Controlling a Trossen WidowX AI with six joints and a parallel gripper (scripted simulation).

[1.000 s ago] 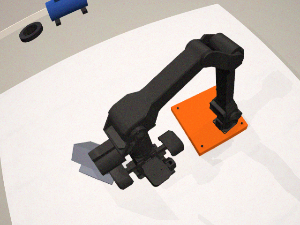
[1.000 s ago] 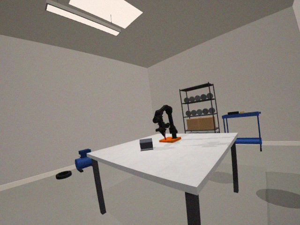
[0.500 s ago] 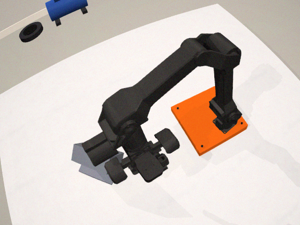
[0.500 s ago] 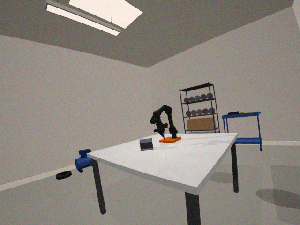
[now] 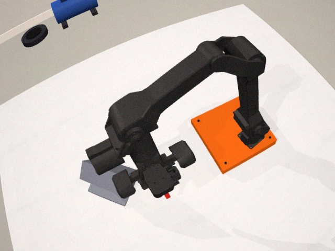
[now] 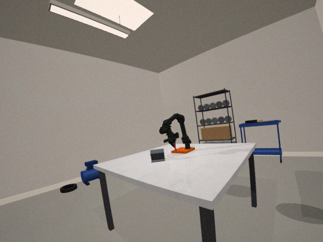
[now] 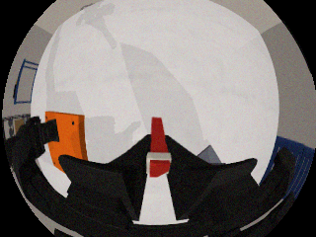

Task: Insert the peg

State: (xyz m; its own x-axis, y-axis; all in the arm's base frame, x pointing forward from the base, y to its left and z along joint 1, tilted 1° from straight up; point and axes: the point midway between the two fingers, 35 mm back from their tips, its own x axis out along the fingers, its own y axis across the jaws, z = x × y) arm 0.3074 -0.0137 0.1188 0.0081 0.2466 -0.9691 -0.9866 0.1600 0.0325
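Now: gripper tip 9 cm short of the grey panel block, 15 cm to the left of it and 6 cm above it. From my gripper tip the other things lie so: red peg 2 cm above.
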